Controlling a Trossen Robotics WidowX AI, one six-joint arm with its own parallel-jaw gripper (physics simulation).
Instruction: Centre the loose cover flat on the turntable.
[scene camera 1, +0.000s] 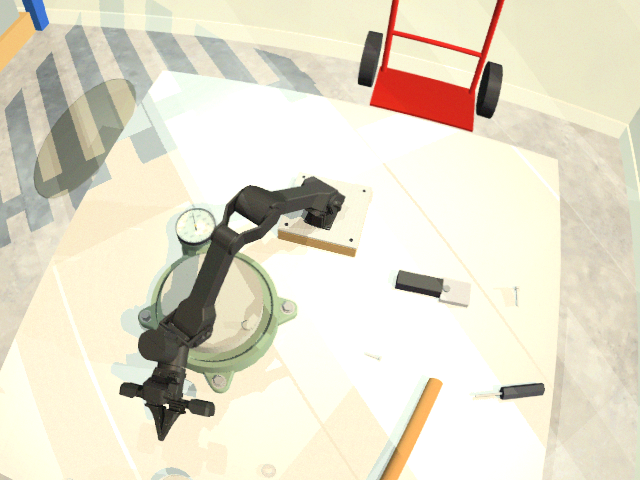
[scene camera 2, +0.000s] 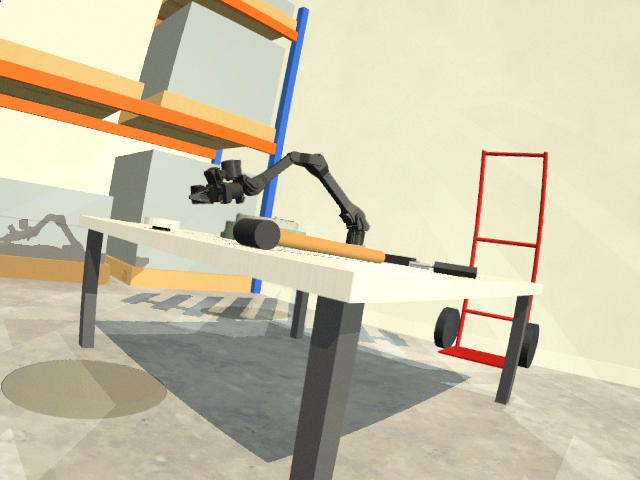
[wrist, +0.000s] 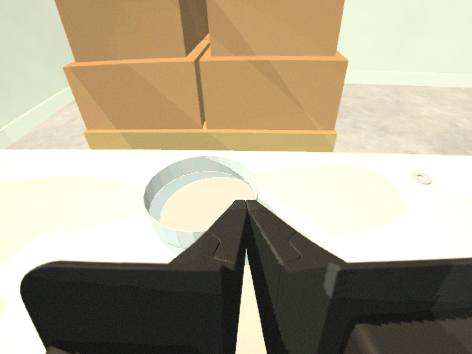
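Where they show: gripper, between the fingertips: (scene camera 1: 160, 440) (scene camera 2: 189, 197) (wrist: 244, 209); arm's base, origin of its link: (scene camera 1: 321, 216).
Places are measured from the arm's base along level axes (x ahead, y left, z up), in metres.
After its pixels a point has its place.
The green round turntable (scene camera 1: 261, 353) @[y 0.002, x 0.367, z -0.014 m] (scene camera 2: 227, 229) @[y -0.154, x 0.460, z -0.010 m] stands on the table, partly behind the arm. A pale round disc, seemingly the cover, (scene camera 1: 235, 294) @[y -0.090, x 0.285, z 0.047 m] (scene camera 2: 286, 223) @[y -0.023, x 0.314, z 0.039 m] lies inside its rim, with a small knob on top; the arm hides part of it, so its exact centring is unclear. My gripper (scene camera 1: 161, 437) @[y -0.094, x 0.648, z 0.069 m] (scene camera 2: 190, 197) @[y -0.094, x 0.648, z 0.069 m] (wrist: 244, 209) @[y -0.094, x 0.648, z 0.069 m] is shut and empty, raised above the table beyond the turntable's lower left side in scene camera 1. A pale, open-topped round dish (scene camera 1: 173, 473) @[y -0.063, x 0.701, z -0.019 m] (scene camera 2: 168, 222) @[y 0.017, x 0.747, z -0.016 m] (wrist: 172, 236) @[y -0.026, x 0.694, z -0.019 m] stands on the table beyond the fingertips in the wrist view.
A dial gauge (scene camera 1: 195, 226) @[y -0.243, x 0.173, z 0.062 m] stands beside the turntable. The table also holds a mallet (scene camera 1: 410, 431) @[y 0.357, x 0.426, z -0.002 m] (scene camera 2: 258, 233) @[y 0.388, x 0.692, z -0.010 m], a scraper (scene camera 1: 419, 283) @[y 0.272, x 0.078, z -0.011 m], a screwdriver (scene camera 1: 522, 391) @[y 0.587, x 0.258, z -0.012 m] and a washer (scene camera 1: 268, 470) (wrist: 421, 178). The arm's base stands on a wooden block (scene camera 1: 356, 206) @[y 0.068, x -0.062, z -0.003 m].
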